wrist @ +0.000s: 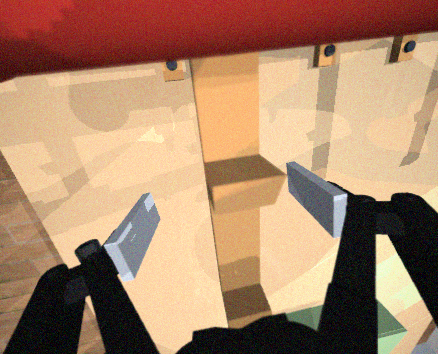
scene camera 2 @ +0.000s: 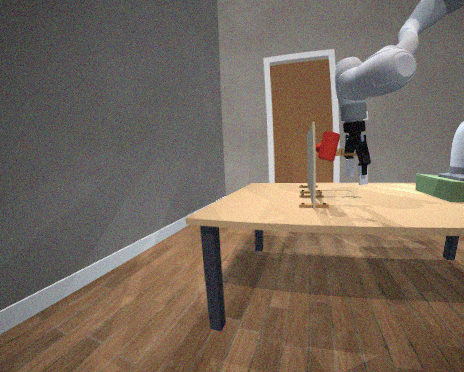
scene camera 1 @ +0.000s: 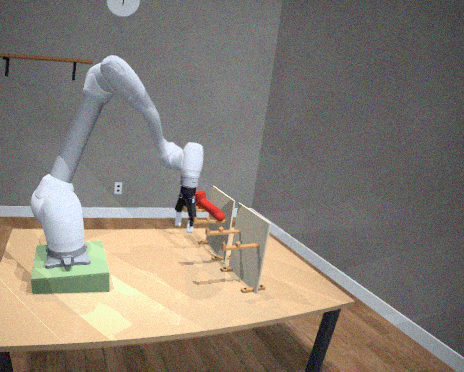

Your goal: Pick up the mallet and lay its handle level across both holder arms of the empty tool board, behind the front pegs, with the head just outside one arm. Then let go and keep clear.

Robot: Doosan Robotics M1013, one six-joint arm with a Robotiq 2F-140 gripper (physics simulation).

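Frame: origin at the arm's base, x down, y back, z left, level; millimetres.
Seen in the pictures: gripper, between the fingertips: (scene camera 2: 356, 180) (scene camera 1: 183, 229); arm's base, origin of its link: (scene camera 1: 67, 256).
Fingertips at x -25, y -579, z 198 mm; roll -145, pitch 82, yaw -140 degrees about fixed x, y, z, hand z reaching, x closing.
Observation:
Offsets run from my fingertips to a thing's top centre. "spot": to the spot under its first point. Level surfaces: height alone.
The red mallet @[dz -33, dx -173, dy -114 mm] (scene camera 1: 212, 208) (scene camera 2: 328, 146) is at the far tool board (scene camera 1: 218, 205), close along its front face and at the height of its holder arms. Its head is at the far end and its handle points towards the near board. Part of the mallet (wrist: 200, 30) crosses the top of the wrist view. Whether the handle touches both arms is too small to tell. My gripper (scene camera 1: 184, 228) (scene camera 2: 356, 178) (wrist: 221, 191) is open and empty, on the front side of the mallet, with its fingers apart on either side of a wooden holder arm (wrist: 229, 112).
The near tool board @[dx -109 mm] (scene camera 1: 252, 245) stands beside the far one, with two wooden arms (scene camera 1: 223, 231) (scene camera 1: 241, 246) sticking out forwards. The boards stand on small wooden feet @[spot: dz -474, dx +87, dy -148 mm] (scene camera 1: 253, 289) on the table @[dx +98 mm] (scene camera 1: 150, 315) (scene camera 2: 260, 215). My arm's green base block (scene camera 1: 70, 280) stands at the left.

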